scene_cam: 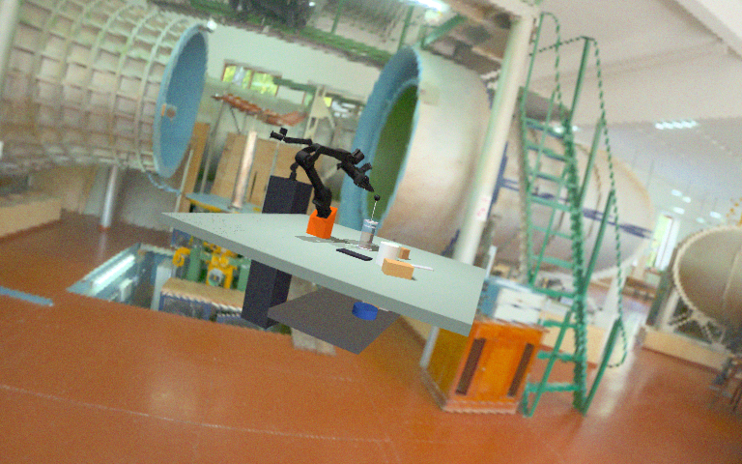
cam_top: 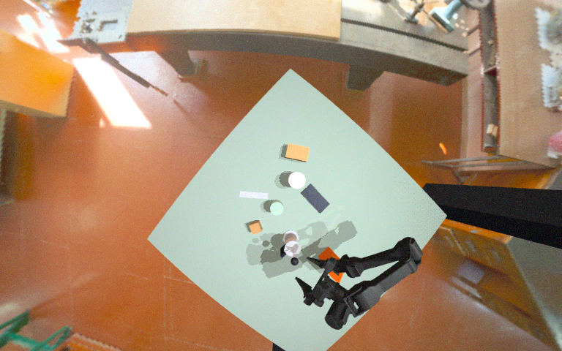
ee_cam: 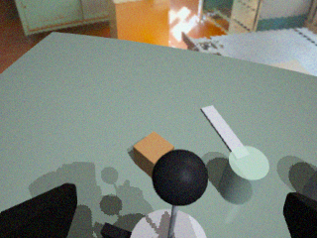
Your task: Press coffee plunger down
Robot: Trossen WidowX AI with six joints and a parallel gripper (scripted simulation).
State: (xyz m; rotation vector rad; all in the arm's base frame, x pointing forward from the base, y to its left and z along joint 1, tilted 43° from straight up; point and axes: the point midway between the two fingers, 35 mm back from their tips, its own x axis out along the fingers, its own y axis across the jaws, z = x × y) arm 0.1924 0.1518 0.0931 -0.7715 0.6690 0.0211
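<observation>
My gripper tip is now 160 mm above the coffee press, 30 mm short of it and 20 mm to the right of it. Also, from my gripper tip: orange cube: 260 mm below, 210 mm ahead, 80 mm to the left; dark slab: 280 mm below, 240 mm to the right, 70 mm ahead; pale green cylinder: 250 mm below, 200 mm ahead, 80 mm to the right.
</observation>
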